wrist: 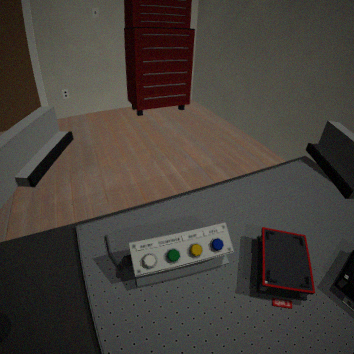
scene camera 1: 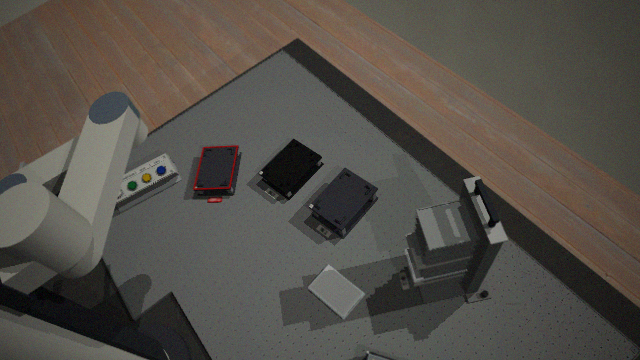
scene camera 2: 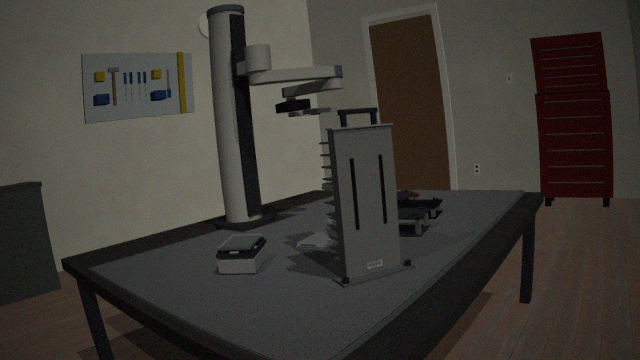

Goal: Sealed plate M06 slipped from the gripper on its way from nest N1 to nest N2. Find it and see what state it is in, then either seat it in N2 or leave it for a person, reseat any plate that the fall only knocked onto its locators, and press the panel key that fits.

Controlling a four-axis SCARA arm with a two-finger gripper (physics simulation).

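Seen in the pictures: gripper, fingertip midpoint: (wrist: 193,123) (scene camera 2: 327,110); arm's base, origin of the base link: (scene camera 2: 245,223).
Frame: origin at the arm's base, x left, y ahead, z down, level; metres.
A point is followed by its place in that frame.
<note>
A pale flat plate (scene camera 1: 336,291) {x -0.159, y 0.515, z -0.027 m} (scene camera 2: 312,242) {x -0.199, y 0.528, z -0.027 m} lies on the table between the nests and the rack; its label and seal cannot be read. A red-rimmed nest (scene camera 1: 216,169) {x 0.385, y 0.469, z -0.053 m} (wrist: 286,260) {x 0.387, y 0.467, z -0.053 m}, a black nest (scene camera 1: 291,169) {x 0.215, y 0.646, z -0.056 m} and a dark grey nest (scene camera 1: 343,200) {x 0.016, y 0.689, z -0.073 m} (scene camera 2: 411,215) {x -0.014, y 0.754, z -0.074 m} stand in a row, with no plate visible on them; their tags are unreadable. The key panel (scene camera 1: 153,174) {x 0.497, y 0.303, z -0.074 m} (wrist: 206,247) {x 0.494, y 0.307, z -0.074 m} has white, green, yellow and blue keys. My gripper (wrist: 193,123) {x 0.386, y 0.179, z -0.419 m} (scene camera 2: 310,112) is open and empty, high above the table; the arm hides it in scene camera 1.
A tall rack (scene camera 1: 484,265) {x -0.382, y 0.771, z -0.213 m} (scene camera 2: 367,200) {x -0.333, y 0.816, z -0.184 m} with a top handle holds several stacked plates or shelves. A low white box (scene camera 2: 237,266) {x -0.471, y 0.514, z -0.035 m} with a dark top and a lid-like plate stands near the arm's column (scene camera 2: 227,125) {x -0.063, y 0.040, z -0.398 m}. A red tool cabinet (scene camera 2: 575,130) (wrist: 160,65) stands by the wall.
</note>
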